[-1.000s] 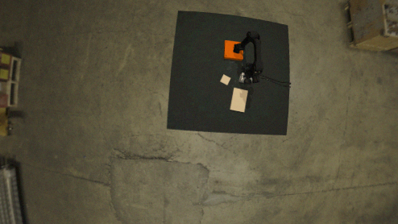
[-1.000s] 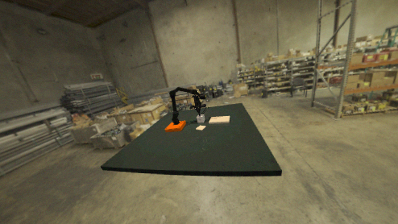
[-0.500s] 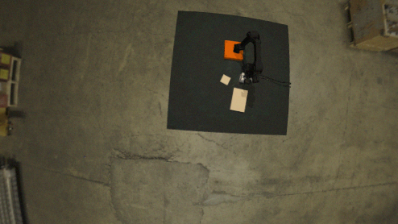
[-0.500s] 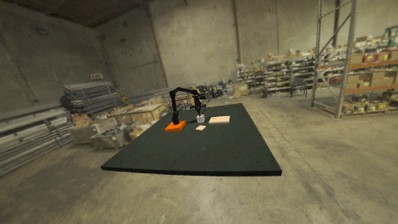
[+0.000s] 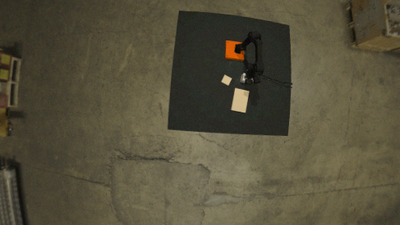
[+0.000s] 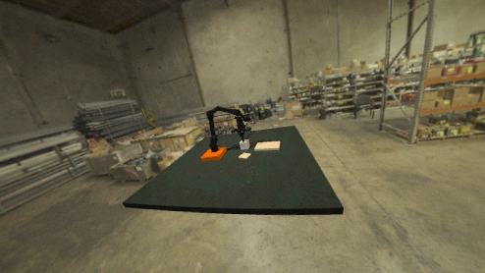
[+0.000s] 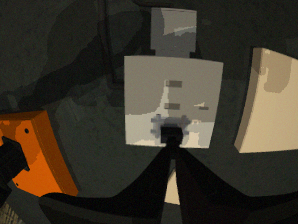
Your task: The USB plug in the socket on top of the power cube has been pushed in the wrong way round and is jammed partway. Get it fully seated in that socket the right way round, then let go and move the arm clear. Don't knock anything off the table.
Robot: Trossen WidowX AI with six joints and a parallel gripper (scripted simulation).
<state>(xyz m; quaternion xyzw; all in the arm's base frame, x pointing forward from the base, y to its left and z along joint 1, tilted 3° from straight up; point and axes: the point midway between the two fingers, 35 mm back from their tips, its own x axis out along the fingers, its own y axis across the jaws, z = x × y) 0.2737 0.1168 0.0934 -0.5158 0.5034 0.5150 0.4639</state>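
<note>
My gripper tip is 20 mm above the USB plug. Round my gripper tip: tan square: 60 mm ahead, 160 mm to the right, 100 mm below; then long tan block: 220 mm ahead, 20 mm to the left, 100 mm below.
</note>
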